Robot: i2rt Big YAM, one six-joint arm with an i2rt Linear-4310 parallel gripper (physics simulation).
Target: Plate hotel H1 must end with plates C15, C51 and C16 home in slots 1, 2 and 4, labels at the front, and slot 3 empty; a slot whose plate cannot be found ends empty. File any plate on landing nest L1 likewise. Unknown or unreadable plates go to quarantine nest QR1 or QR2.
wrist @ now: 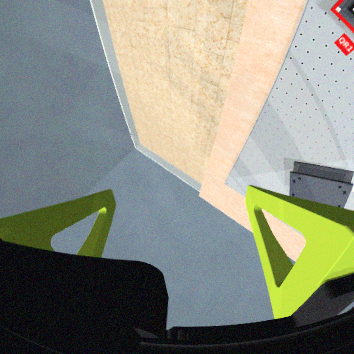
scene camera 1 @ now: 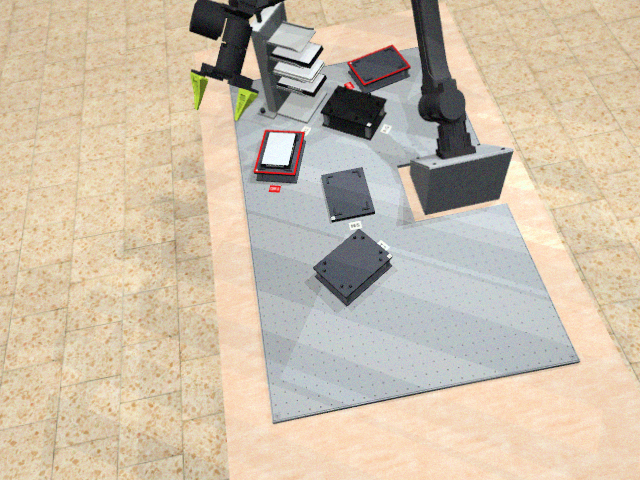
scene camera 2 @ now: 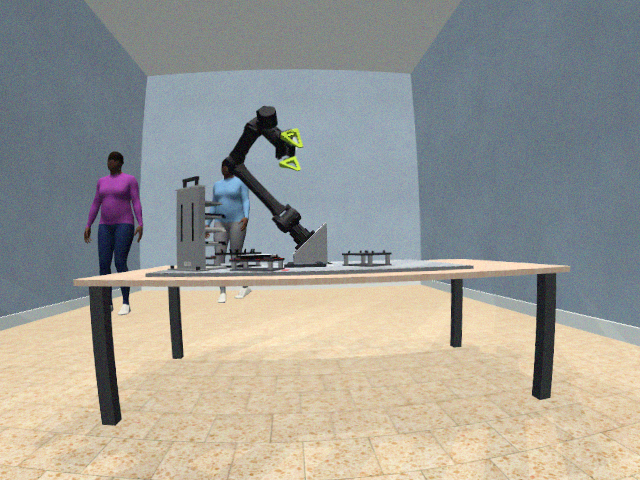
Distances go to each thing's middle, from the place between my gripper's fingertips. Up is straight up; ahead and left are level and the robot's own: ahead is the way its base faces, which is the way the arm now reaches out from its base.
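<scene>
The flat nest N6 (scene camera 1: 347, 193) is here, and my hand is well past it, a shade to the right of it and a long way above it.
</scene>
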